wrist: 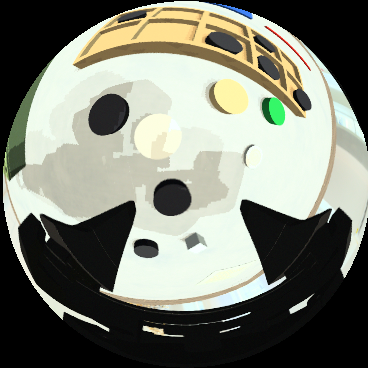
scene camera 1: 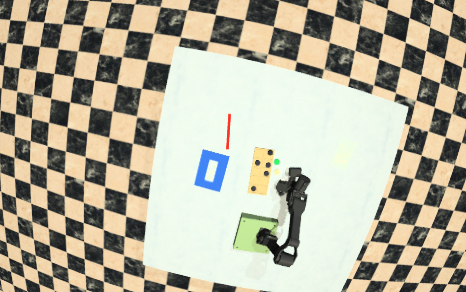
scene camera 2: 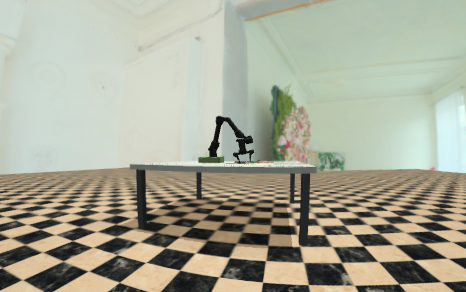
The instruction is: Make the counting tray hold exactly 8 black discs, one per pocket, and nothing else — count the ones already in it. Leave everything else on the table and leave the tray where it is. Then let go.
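Observation:
The tan counting tray holds several black discs in separate pockets; some pockets are empty. In the wrist view, one black disc lies on the table between and just ahead of the spread fingertips. A second black disc lies nearer the tray, to the left, and a third black disc lies at the lower left, between the fingers. My gripper is open and empty, low over the table beside the tray; the arm hides these loose discs in scene camera 1.
Beside the tray lie a green disc, a yellow disc, a cream disc and a small white disc. A grey cube lies near the fingers. A blue frame, red strip and green base are also there.

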